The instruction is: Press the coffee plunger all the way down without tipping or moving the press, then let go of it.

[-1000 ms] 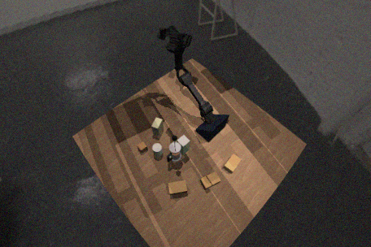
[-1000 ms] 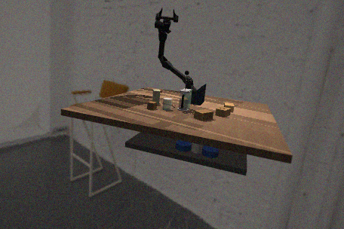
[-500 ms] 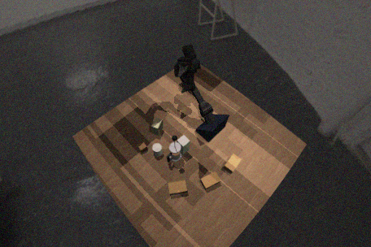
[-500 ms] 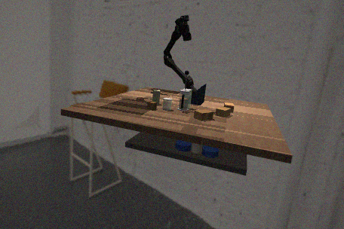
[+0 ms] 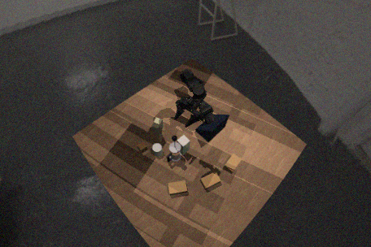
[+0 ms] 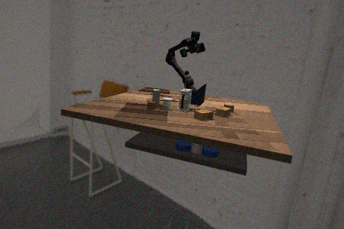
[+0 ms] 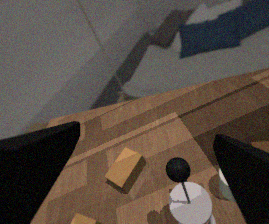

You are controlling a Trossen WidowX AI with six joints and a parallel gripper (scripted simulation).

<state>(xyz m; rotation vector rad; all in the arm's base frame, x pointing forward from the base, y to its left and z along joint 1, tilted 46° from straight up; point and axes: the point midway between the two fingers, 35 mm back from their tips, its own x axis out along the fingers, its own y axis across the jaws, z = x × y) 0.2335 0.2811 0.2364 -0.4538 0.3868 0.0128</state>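
The coffee press is 5 cm ahead of my gripper tip and 27 cm below it. Round my gripper tip: brown block (19 cm ahead, 18 cm to the right, 38 cm below).
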